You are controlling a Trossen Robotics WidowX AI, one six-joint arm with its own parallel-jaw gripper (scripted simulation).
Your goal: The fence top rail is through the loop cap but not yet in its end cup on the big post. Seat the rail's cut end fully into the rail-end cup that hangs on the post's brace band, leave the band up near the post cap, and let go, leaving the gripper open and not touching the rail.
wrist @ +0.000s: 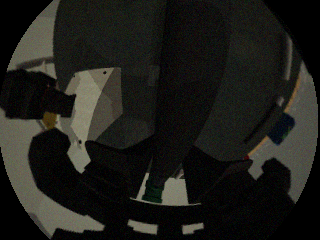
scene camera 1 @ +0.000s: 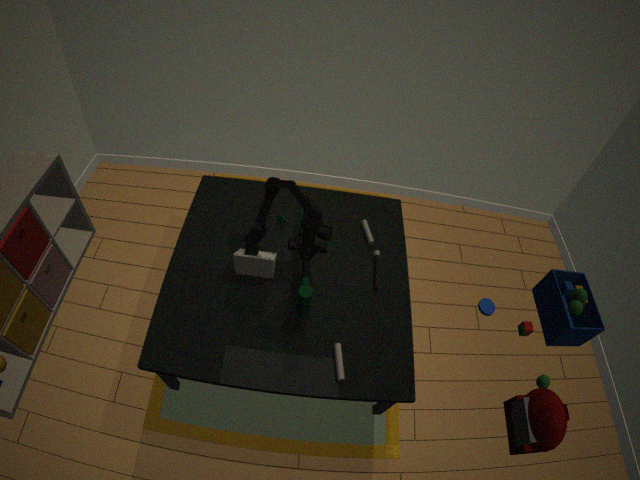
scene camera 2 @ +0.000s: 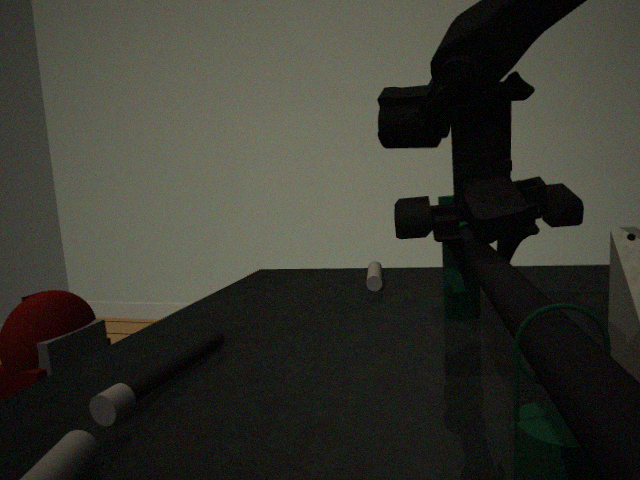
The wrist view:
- my gripper: 168,138
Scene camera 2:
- my gripper: 482,279
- green post: 461,300
